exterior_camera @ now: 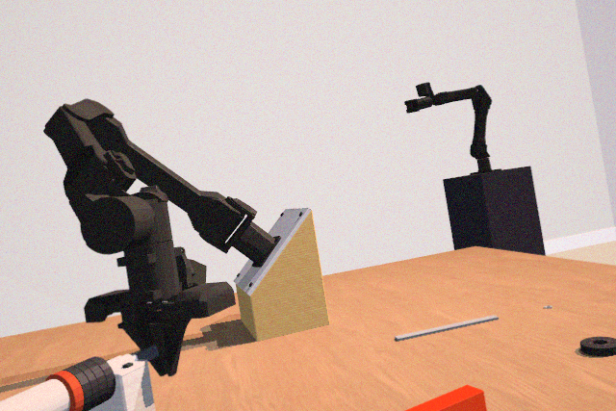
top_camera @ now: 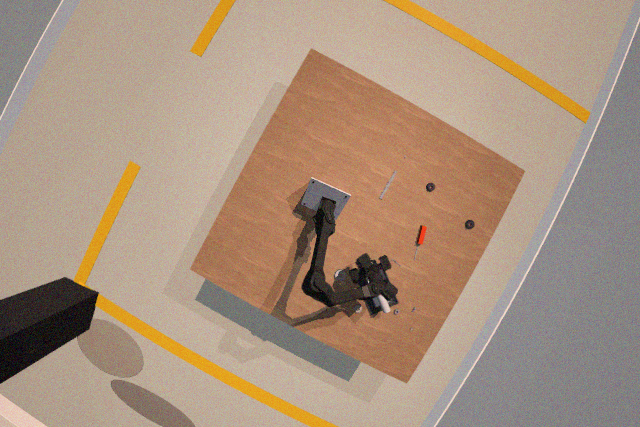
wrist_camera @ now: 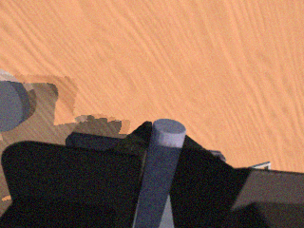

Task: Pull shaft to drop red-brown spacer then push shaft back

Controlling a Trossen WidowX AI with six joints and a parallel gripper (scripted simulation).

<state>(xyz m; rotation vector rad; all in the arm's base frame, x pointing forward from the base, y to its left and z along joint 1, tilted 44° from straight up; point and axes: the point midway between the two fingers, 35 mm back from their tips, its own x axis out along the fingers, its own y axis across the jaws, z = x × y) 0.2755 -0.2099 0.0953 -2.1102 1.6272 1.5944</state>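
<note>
My gripper tip is now 60 mm to the left of the blue-grey shaft, 50 mm short of it and 30 mm below it. The rest, counted from my gripper tip: black collar 90 mm to the right, 90 mm ahead, 30 mm above; orange-red ring 100 mm to the right, 90 mm ahead, 30 mm above; black spacer 90 mm to the right, 80 mm ahead, 30 mm above.
</note>
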